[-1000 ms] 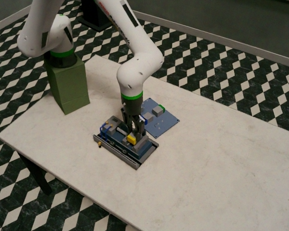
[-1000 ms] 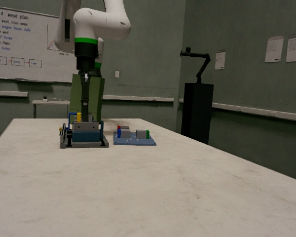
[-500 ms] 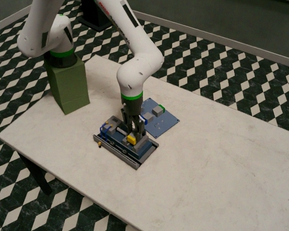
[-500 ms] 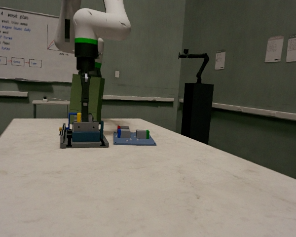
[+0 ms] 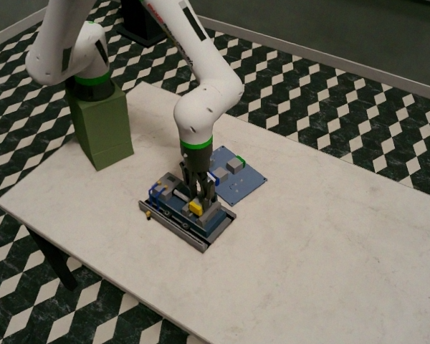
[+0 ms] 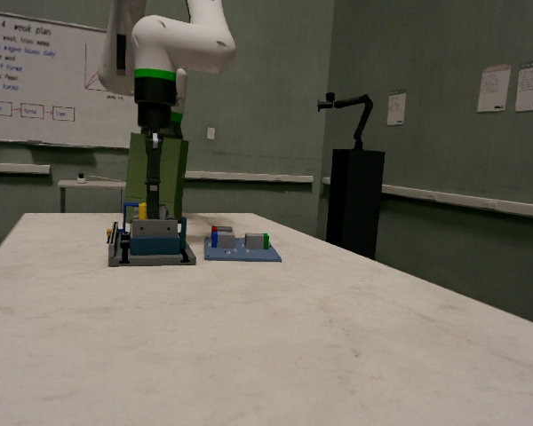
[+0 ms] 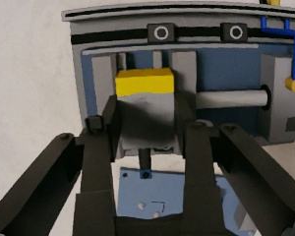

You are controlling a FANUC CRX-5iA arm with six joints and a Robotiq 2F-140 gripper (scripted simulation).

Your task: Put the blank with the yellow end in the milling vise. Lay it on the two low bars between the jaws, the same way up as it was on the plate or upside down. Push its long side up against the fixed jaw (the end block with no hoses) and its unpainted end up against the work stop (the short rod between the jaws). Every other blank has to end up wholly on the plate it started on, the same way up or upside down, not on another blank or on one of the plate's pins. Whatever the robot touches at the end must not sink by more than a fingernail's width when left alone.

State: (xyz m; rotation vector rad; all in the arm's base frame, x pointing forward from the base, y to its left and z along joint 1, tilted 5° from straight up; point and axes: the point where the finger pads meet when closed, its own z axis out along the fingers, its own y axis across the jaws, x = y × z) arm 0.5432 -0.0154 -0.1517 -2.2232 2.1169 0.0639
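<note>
Right now the yellow-ended grey blank is 3 cm below my hand. From my hand the other things lie so: fixed jaw 7 cm below, 3 cm ahead, 1 cm to the left; then moving jaw 7 cm below, 4 cm behind; then dark work stop 5 cm to the left, 5 cm below.
</note>
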